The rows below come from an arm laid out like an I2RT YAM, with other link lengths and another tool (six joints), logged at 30 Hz.
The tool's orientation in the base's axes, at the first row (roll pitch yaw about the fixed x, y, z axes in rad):
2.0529, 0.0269, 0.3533
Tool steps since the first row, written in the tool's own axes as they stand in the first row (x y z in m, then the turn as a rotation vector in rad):
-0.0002, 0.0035, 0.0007, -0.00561, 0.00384, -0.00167
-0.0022, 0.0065, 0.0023, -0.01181, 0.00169, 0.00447
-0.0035, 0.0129, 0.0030, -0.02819, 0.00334, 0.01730
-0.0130, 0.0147, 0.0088, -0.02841, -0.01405, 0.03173
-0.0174, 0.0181, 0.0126, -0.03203, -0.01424, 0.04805
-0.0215, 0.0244, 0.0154, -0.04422, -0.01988, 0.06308
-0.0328, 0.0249, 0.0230, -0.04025, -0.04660, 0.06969
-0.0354, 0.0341, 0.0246, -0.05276, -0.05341, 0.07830
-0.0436, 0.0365, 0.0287, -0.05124, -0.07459, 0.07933
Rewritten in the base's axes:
0.0007, -0.0021, 0.0028, -0.00505, -0.00218, 0.00433
-0.0002, -0.0055, 0.0048, -0.00945, -0.00854, -0.00026
0.0000, -0.0092, 0.0101, -0.02073, -0.02563, -0.00430
-0.0069, -0.0181, 0.0093, -0.01986, -0.03034, -0.02639
-0.0093, -0.0243, 0.0107, -0.01848, -0.04515, -0.03402
-0.0112, -0.0307, 0.0151, -0.02651, -0.05952, -0.04565
-0.0194, -0.0412, 0.0123, -0.02572, -0.05227, -0.07249
-0.0197, -0.0474, 0.0198, -0.03616, -0.06088, -0.08218
-0.0258, -0.0546, 0.0202, -0.03830, -0.05218, -0.10145

